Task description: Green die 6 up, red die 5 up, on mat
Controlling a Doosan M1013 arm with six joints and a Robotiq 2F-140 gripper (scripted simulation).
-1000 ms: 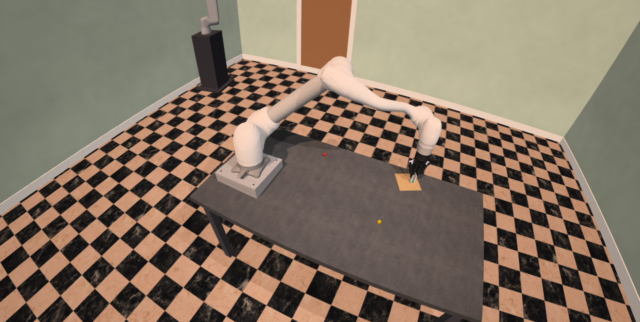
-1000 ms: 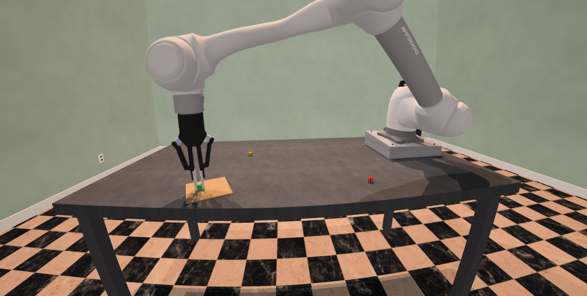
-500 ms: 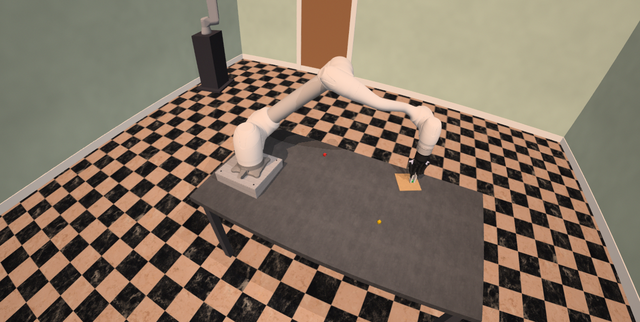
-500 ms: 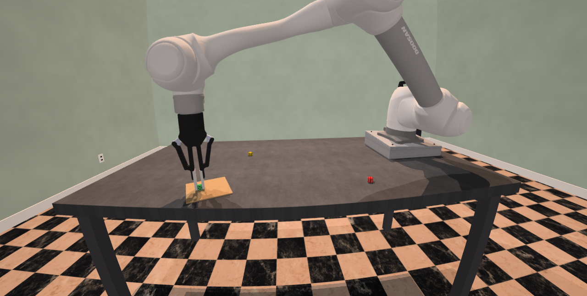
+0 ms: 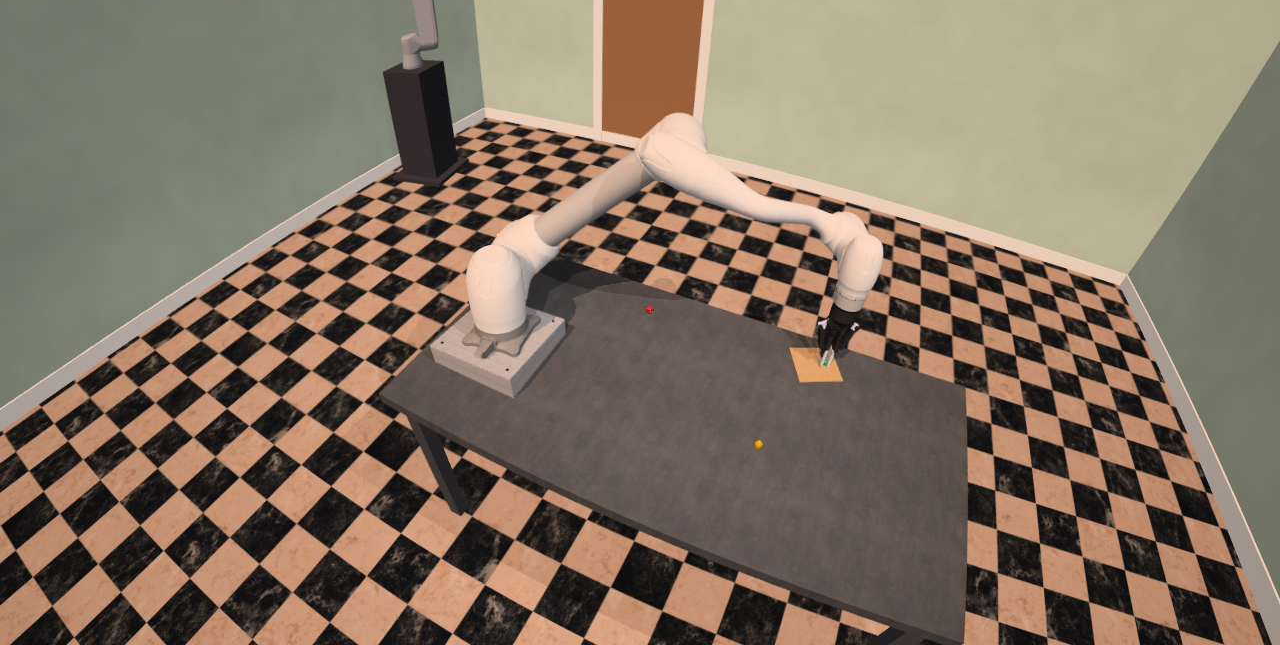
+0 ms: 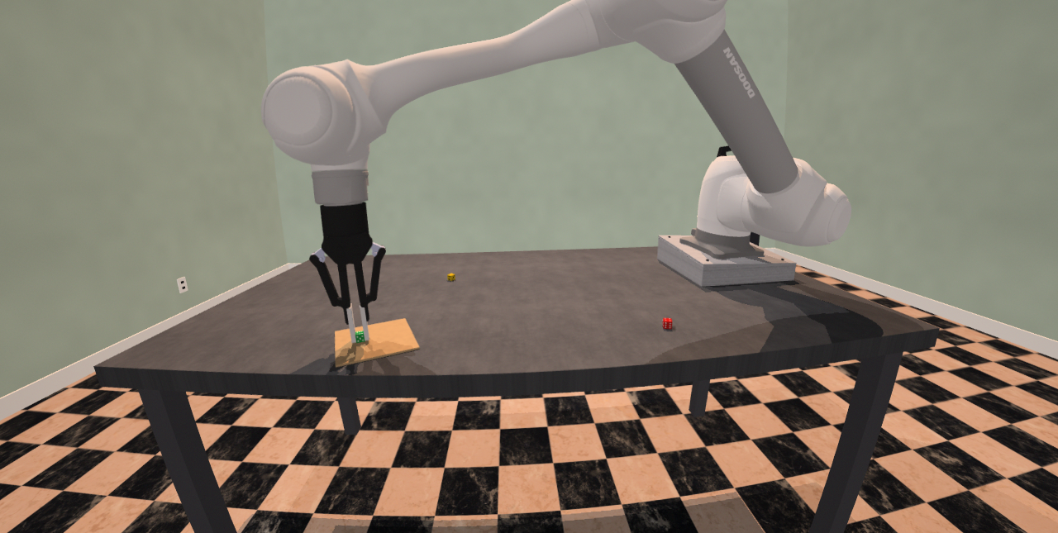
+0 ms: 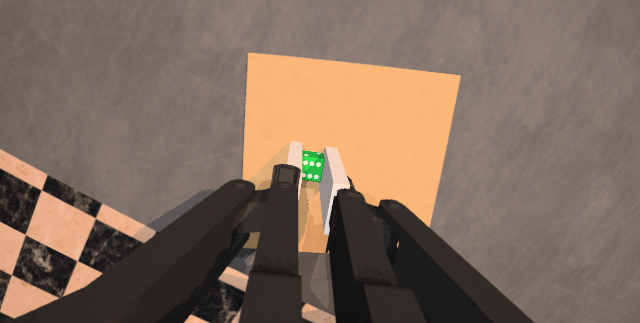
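The green die is 3 cm below my hand. The rest, counted from my hand: yellow die: 17 cm behind, 35 cm to the right, 3 cm below; then red die: 58 cm behind, 8 cm to the left, 3 cm below; then orange mat: 2 cm behind, 4 cm below.
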